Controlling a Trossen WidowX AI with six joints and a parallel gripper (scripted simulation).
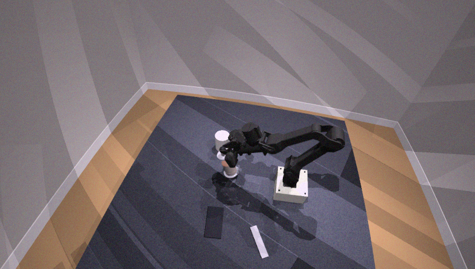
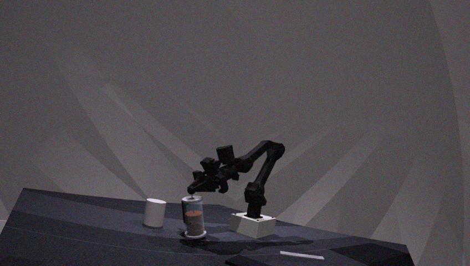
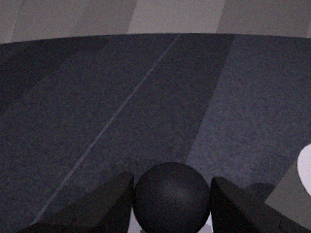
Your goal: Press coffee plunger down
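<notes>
The coffee press lies 30 mm behind my gripper tip, 10 mm to the right of it and 80 mm below it. Round my gripper tip: flat slab: 30 mm behind, 290 mm to the left, 170 mm below.
</notes>
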